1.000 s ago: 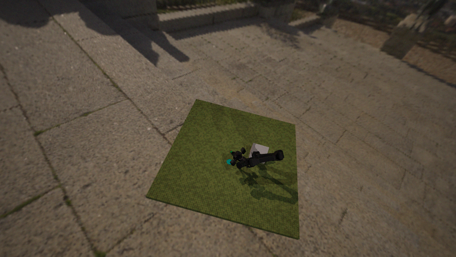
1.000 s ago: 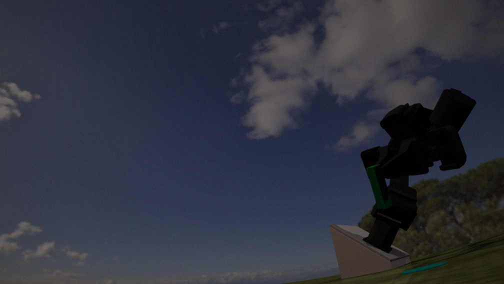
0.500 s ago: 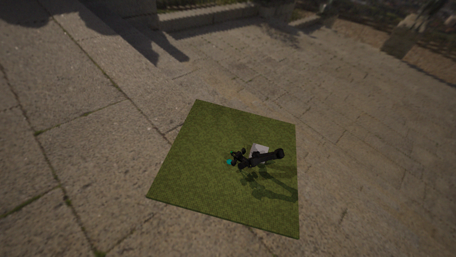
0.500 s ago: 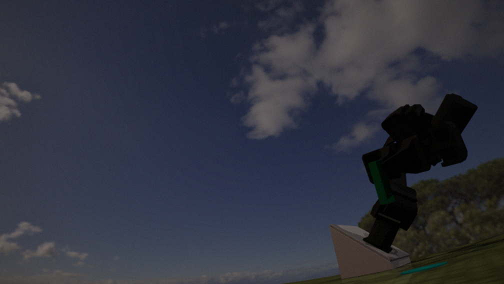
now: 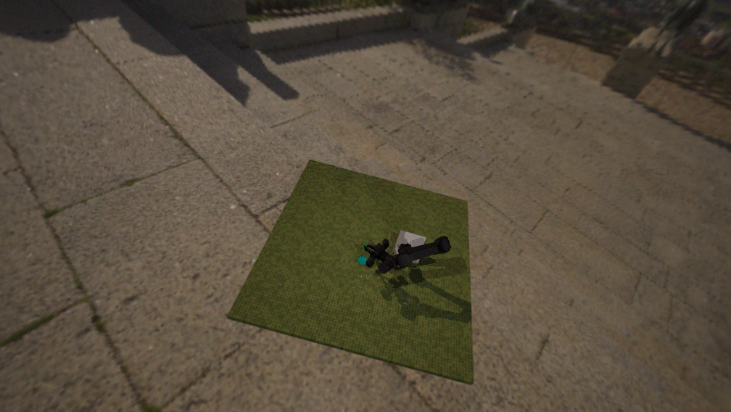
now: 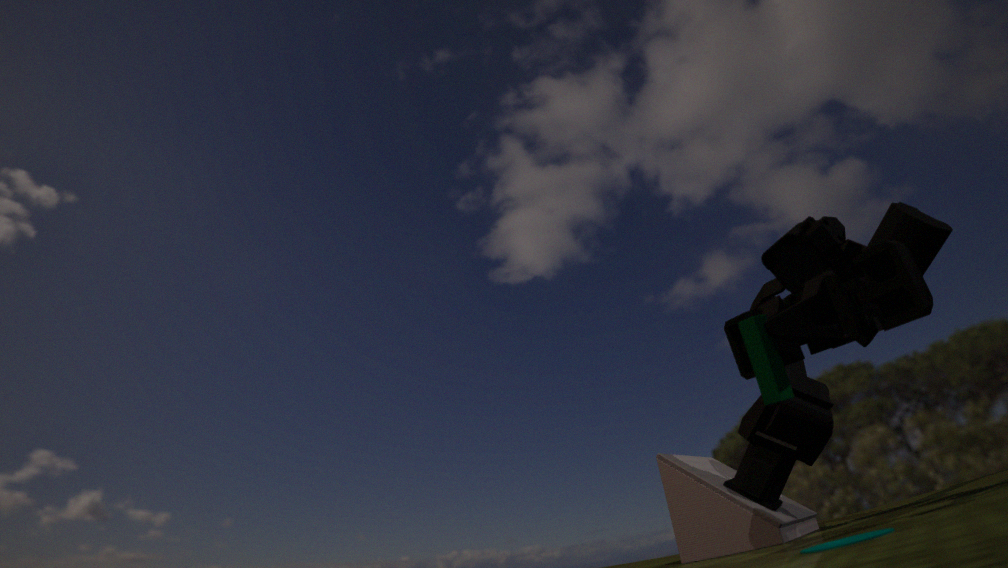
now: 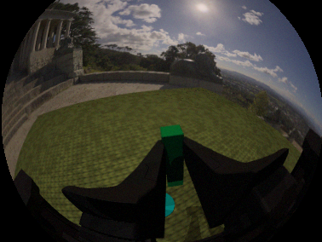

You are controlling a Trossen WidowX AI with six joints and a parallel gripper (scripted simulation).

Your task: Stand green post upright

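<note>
The cyan circle lies 1 cm to the left of my gripper tip and 16 cm below it. From my gripper tip the other things lie so: green post 2 cm below.
</note>
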